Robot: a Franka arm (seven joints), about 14 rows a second.
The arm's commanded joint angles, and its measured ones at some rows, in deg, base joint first. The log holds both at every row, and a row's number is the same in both.
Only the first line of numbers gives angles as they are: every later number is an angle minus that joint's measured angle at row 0.
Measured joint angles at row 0: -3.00 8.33 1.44 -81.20 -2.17 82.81 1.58
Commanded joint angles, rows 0 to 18: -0.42 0.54 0.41 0.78 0.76 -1.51 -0.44; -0.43 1.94 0.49 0.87 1.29 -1.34 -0.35; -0.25 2.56 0.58 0.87 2.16 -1.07 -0.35; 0.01 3.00 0.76 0.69 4.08 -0.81 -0.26; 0.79 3.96 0.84 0.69 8.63 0.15 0.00; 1.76 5.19 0.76 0.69 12.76 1.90 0.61; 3.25 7.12 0.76 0.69 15.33 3.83 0.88; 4.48 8.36 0.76 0.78 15.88 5.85 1.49; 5.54 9.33 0.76 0.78 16.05 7.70 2.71; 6.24 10.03 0.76 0.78 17.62 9.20 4.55; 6.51 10.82 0.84 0.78 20.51 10.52 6.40; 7.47 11.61 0.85 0.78 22.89 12.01 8.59; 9.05 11.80 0.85 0.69 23.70 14.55 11.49; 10.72 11.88 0.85 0.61 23.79 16.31 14.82; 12.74 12.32 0.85 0.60 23.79 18.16 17.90; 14.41 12.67 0.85 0.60 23.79 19.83 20.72; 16.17 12.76 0.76 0.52 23.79 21.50 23.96; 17.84 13.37 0.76 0.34 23.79 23.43 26.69; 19.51 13.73 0.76 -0.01 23.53 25.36 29.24
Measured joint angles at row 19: 16.74 12.71 1.22 -0.12 22.91 22.37 24.53
